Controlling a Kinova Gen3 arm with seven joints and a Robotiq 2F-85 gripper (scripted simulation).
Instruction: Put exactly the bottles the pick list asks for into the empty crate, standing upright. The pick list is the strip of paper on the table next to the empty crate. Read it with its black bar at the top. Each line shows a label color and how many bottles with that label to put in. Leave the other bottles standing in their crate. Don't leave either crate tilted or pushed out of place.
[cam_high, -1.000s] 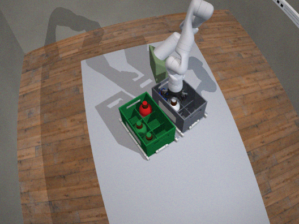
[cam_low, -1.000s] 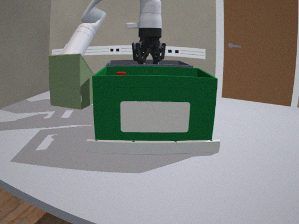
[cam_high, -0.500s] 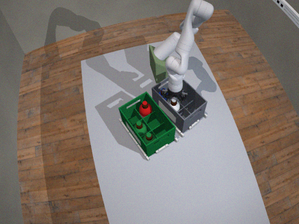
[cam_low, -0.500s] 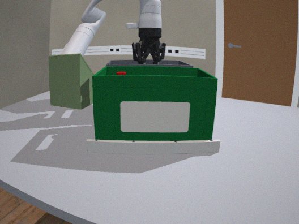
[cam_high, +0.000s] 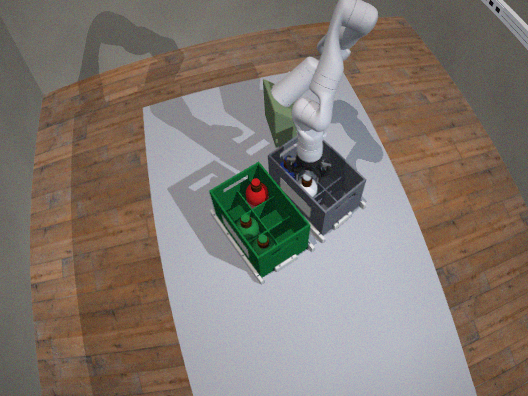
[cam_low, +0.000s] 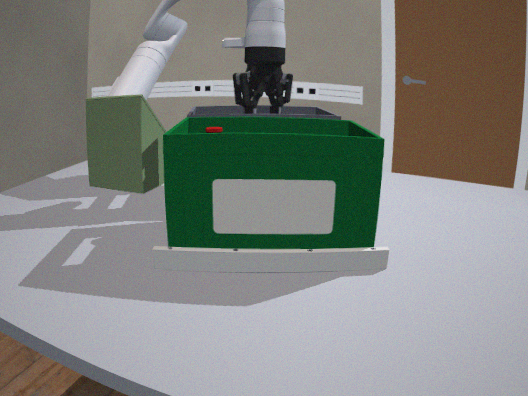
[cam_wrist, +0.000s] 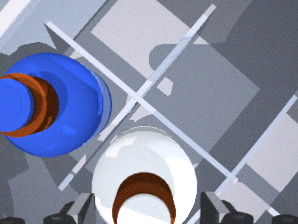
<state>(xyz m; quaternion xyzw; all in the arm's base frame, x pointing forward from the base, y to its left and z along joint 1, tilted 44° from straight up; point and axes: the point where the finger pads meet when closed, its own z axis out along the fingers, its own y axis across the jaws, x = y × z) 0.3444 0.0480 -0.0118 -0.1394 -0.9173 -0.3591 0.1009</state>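
The white-label bottle is 7 cm below my hand. From my hand the other things lie so: grey crate (2 cm behind, 4 cm to the left, 8 cm below); blue-label bottle (8 cm behind, 5 cm to the right, 7 cm below); red-label bottle (1 cm behind, 16 cm to the right, 7 cm below).
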